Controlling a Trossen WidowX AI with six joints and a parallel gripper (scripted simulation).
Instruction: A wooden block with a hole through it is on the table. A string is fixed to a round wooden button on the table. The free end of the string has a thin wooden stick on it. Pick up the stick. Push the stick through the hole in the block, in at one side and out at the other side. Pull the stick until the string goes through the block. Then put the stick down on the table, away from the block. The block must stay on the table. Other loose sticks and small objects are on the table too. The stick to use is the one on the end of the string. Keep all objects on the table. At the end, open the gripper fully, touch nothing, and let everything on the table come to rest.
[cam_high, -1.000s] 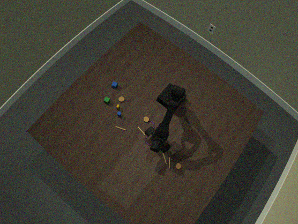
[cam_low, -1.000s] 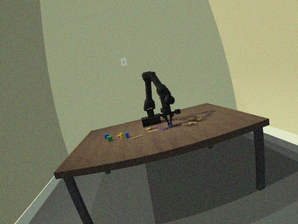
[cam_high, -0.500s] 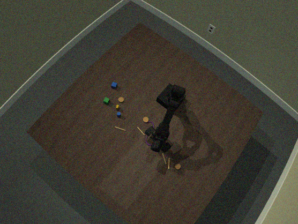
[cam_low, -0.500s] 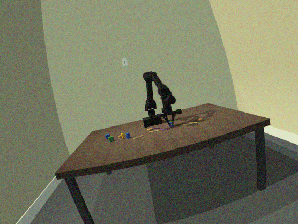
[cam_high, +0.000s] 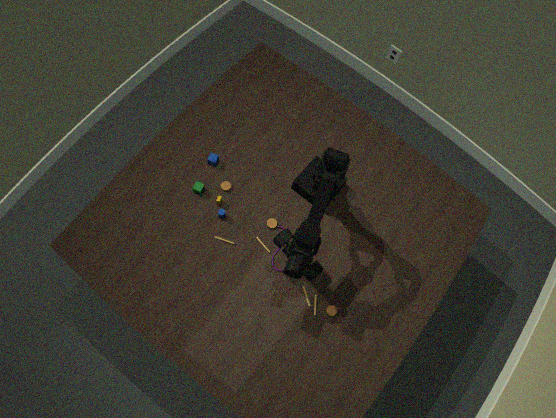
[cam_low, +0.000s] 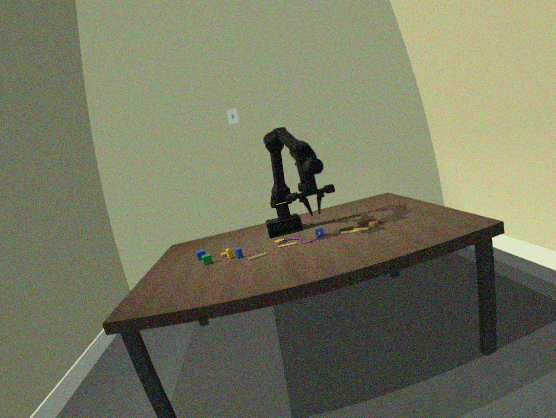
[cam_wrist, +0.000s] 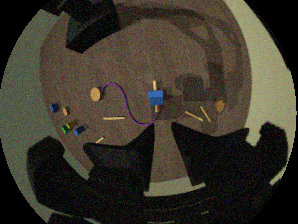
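The thin stick lies 8 cm below my gripper tip and 2 cm behind it. The rest, counted from my gripper tip: green cube: 46 cm to the right, 7 cm below, 1 cm behind; round wooden button: 16 cm to the right, 8 cm below, 8 cm behind; yellow block: 36 cm to the right, 7 cm below, 2 cm behind.
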